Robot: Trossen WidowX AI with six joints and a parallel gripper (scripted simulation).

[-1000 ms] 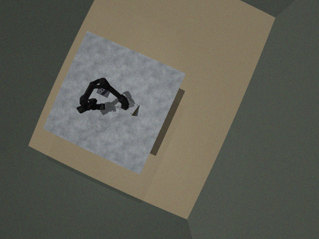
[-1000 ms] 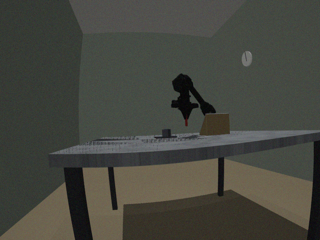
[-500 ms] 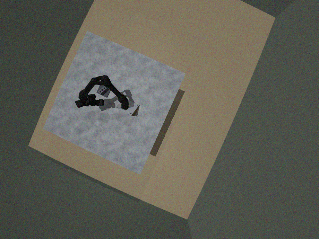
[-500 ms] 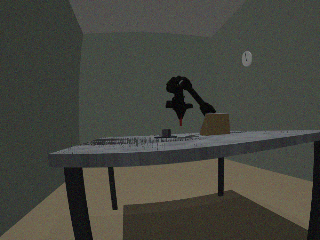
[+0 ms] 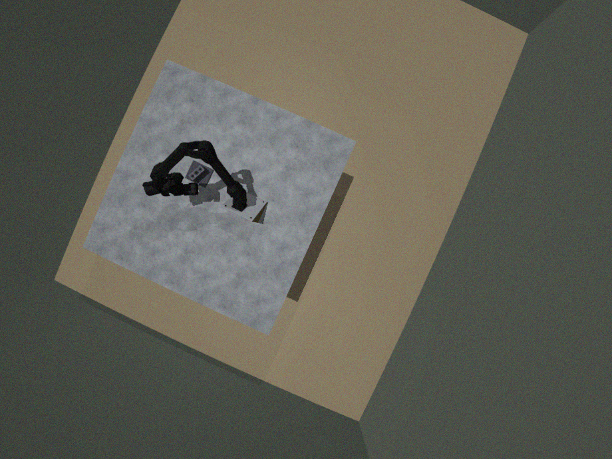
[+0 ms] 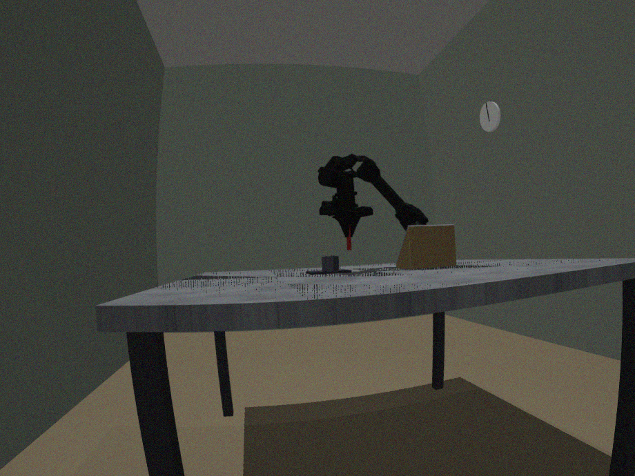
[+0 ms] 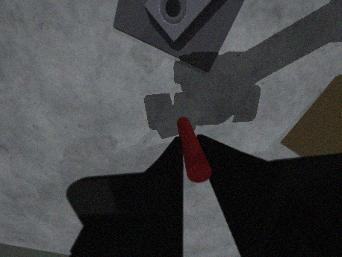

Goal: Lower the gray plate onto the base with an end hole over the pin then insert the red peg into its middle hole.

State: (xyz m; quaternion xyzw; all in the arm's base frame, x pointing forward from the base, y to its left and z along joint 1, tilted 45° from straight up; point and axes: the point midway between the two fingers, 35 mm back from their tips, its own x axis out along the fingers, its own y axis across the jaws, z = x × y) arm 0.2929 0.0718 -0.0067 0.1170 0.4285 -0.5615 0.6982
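Right now my gripper tip is 120 mm to the left of the gray plate, 70 mm above it and 40 mm short of it. From my gripper tip the other things lie so: dark base (110 mm to the right, 110 mm below, 50 mm ahead); red peg (right at my gripper tip).
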